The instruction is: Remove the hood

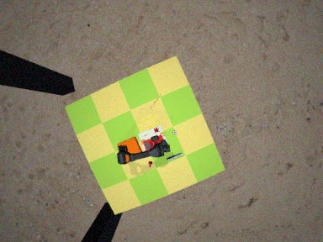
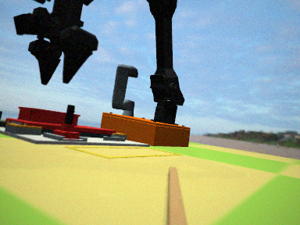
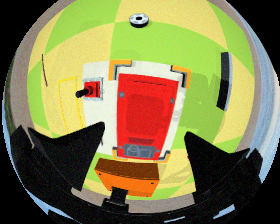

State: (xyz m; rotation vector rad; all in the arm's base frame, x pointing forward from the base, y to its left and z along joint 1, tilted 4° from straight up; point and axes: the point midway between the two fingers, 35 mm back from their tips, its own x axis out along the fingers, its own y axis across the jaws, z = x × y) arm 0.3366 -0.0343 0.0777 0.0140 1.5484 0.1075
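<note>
My gripper tip is 70 mm above the red hood. The rest, counted from my gripper tip: thin wooden stick (80 mm ahead, 390 mm to the left, 100 mm below); dark bar (120 mm ahead, 190 mm to the right, 90 mm below); grey ring (180 mm ahead, 50 mm to the left, 100 mm below).
</note>
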